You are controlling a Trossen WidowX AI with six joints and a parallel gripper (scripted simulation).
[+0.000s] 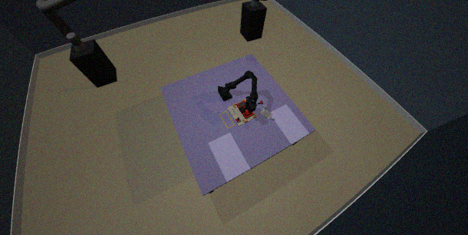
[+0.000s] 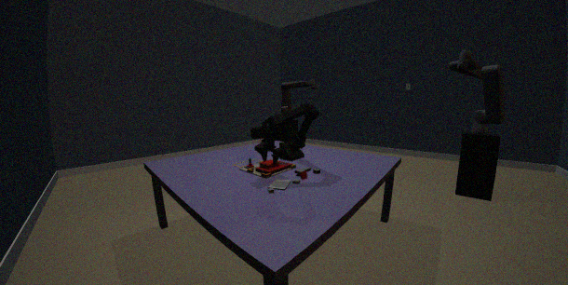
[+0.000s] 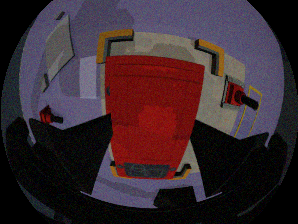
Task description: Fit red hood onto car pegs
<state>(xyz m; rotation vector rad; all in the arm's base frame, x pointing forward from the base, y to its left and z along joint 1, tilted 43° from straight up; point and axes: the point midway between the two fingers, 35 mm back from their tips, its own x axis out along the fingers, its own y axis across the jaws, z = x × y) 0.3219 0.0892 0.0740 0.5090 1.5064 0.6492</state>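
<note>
The red hood is right at my gripper tip. From my gripper tip the other things lie so: grey flat plate (100 mm ahead, 190 mm to the left, 40 mm below); jig (20 mm behind, 30 mm to the right, 30 mm below).
</note>
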